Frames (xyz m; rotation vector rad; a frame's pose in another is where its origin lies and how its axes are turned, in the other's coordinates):
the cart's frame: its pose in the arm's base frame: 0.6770 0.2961 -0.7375 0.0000 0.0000 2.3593
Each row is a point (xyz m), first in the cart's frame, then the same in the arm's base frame.
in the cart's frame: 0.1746 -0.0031 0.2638
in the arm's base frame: 0.5553 0.4214 -0.4737
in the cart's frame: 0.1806 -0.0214 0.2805
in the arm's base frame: 0.5640 0.4386 -0.4570
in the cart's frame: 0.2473 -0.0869 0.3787
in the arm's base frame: 0.5628 0.5321 -0.3588
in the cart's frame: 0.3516 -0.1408 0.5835
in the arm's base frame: 0.5269 0.6438 -0.1540
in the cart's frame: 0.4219 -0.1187 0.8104
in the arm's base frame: 0.4614 0.6777 0.0729
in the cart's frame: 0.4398 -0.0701 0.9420
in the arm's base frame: 0.4145 0.6558 0.2045
